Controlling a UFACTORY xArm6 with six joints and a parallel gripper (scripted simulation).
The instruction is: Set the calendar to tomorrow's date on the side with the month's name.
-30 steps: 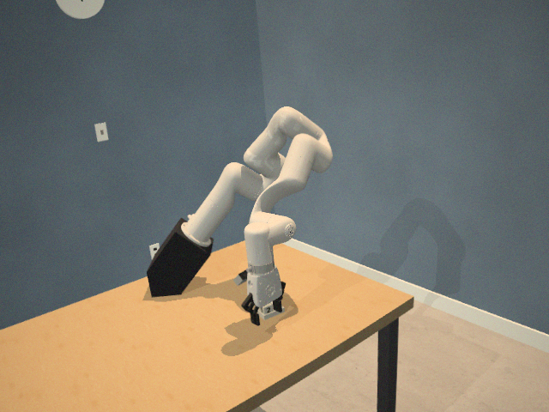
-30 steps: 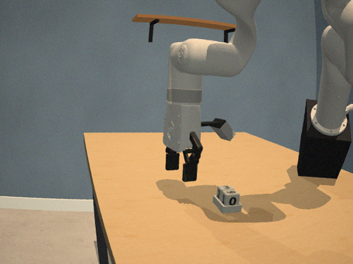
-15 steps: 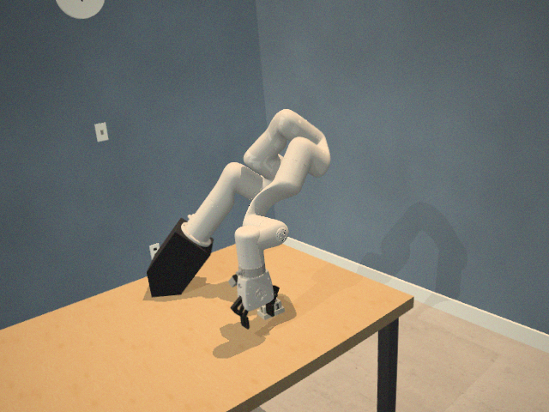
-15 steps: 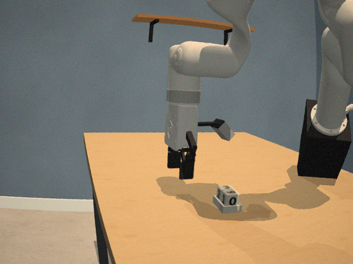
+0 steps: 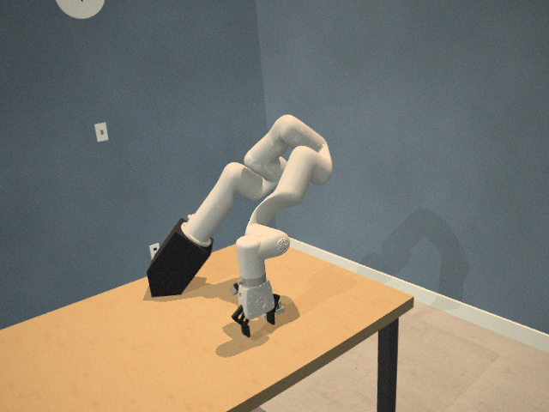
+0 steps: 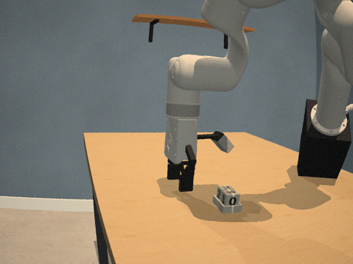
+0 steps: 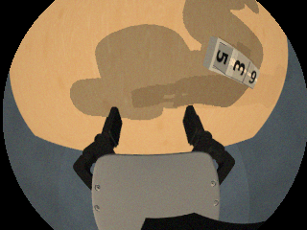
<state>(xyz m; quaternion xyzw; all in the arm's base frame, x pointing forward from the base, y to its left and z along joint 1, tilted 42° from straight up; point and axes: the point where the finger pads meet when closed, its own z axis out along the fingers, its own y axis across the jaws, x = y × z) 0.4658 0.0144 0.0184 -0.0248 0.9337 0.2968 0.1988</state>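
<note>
Right now my hand is 10 cm past the digit cube, 11 cm to the right of it and 1 cm above it. Round my hand: grey tray: 10 cm behind, 9 cm to the left, 3 cm below.
</note>
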